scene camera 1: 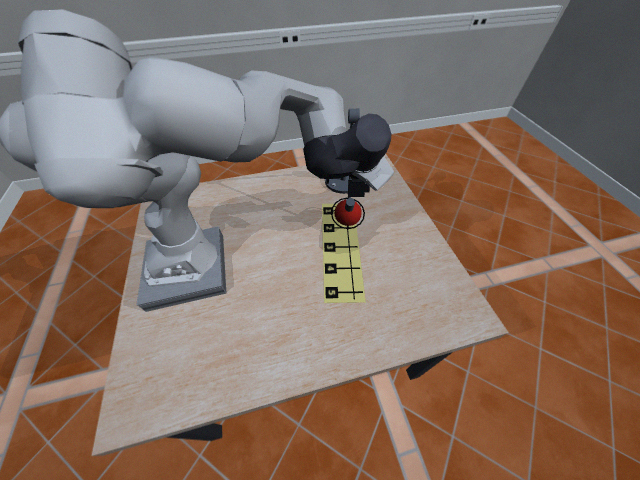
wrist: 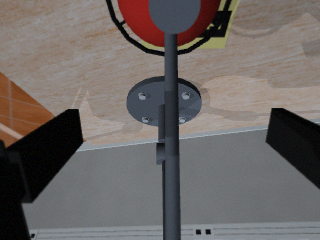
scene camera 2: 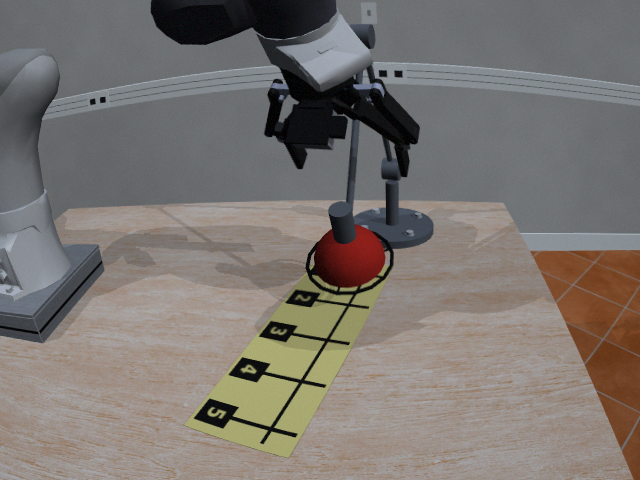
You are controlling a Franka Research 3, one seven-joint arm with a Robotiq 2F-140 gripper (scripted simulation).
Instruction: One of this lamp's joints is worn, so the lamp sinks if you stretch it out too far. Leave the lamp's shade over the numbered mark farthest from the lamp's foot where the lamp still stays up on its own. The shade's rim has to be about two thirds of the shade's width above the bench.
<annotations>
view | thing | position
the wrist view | gripper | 174, 125
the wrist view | round grey lamp foot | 145, 102
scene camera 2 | gripper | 352, 164
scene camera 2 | round grey lamp foot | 403, 228
</annotations>
